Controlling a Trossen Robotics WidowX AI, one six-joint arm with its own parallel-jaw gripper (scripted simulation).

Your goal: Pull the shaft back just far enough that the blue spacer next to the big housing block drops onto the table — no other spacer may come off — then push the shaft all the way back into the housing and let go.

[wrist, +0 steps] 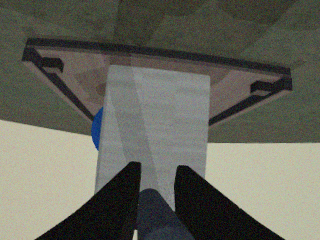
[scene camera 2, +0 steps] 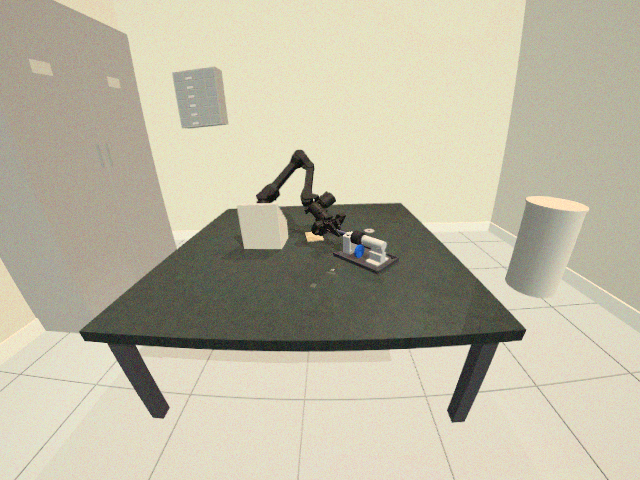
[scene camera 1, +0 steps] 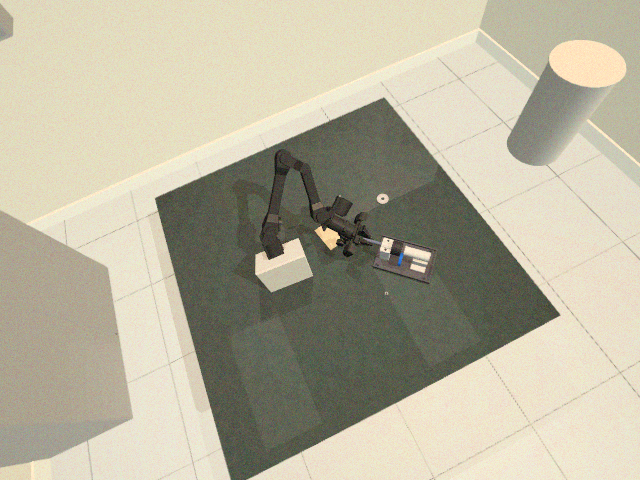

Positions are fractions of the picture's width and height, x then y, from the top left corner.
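Housing block (wrist: 0.49,0.44) visible. My gripper (scene camera 1: 0.58,0.51) visible. Gripper (wrist: 0.49,0.72) too.
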